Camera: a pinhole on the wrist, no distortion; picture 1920 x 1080 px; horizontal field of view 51.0 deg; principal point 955.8 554.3 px. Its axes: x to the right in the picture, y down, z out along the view. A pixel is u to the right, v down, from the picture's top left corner.
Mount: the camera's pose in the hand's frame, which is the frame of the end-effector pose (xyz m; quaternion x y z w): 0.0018 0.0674 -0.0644 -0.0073 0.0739 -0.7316 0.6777
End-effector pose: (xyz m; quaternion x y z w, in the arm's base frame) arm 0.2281 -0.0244 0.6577 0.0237 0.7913 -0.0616 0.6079
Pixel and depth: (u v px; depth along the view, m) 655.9 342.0 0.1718
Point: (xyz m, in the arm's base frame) 0.3409 0.0381 0.6197
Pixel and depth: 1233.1 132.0 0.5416
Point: 0.6954 -0.1340 0.5950
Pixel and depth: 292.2 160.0 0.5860
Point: 0.7834 0.1157 0.5351
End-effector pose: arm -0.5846 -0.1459 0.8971 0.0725 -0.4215 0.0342 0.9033
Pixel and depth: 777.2 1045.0 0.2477
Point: -0.6664 -0.1140 1.0842
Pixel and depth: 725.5 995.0 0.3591
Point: -0.7297 -0.1249 1.1789
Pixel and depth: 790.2 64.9 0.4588
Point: -0.9352 -0.1440 1.1194
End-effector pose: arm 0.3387 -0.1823 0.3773 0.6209 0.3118 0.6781 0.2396
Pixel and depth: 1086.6 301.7 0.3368
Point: 0.6096 -0.1622 0.3948
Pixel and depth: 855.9 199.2 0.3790
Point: 0.6617 -0.1941 0.4125
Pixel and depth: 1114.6 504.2 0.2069
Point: 0.4767 -0.1734 0.4173
